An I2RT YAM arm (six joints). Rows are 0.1 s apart.
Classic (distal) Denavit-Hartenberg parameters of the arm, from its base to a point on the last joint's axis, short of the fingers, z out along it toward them. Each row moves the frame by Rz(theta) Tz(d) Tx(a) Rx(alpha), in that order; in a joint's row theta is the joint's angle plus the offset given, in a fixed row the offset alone. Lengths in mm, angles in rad.
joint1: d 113.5  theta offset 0  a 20  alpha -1.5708
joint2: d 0  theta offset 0  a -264  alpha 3.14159
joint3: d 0  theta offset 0.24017  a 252.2  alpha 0
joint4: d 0  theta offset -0.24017  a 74  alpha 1.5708
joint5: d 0  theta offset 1.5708  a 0  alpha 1.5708
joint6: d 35.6  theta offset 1.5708  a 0  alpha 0
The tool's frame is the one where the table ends.
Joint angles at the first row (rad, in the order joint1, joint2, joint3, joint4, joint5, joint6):
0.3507 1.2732 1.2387 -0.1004 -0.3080 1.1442
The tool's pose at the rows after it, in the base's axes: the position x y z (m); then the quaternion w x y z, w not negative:
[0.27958 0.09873 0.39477 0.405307 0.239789 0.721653 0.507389]
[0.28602 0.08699 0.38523 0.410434 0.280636 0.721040 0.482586]
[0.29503 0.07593 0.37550 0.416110 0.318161 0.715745 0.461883]
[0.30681 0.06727 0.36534 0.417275 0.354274 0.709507 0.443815]
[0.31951 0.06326 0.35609 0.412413 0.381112 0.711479 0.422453]
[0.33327 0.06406 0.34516 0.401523 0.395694 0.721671 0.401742]
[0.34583 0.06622 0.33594 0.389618 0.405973 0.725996 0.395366]
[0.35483 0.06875 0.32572 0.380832 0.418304 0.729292 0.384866]
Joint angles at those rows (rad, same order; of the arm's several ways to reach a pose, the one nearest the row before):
0.3081 1.2693 1.2156 -0.1092 -0.2645 1.1746
0.2691 1.2769 1.2002 -0.1269 -0.2212 1.1919
0.2305 1.2965 1.1877 -0.1242 -0.1837 1.2124
0.1990 1.3320 1.1863 -0.1181 -0.1488 1.2393
0.1827 1.3799 1.2061 -0.1362 -0.1172 1.2518
0.1797 1.4381 1.2336 -0.1600 -0.0976 1.2500
0.1796 1.4909 1.2565 -0.1614 -0.0954 1.2628
0.1837 1.5317 1.2671 -0.1634 -0.0785 1.2757

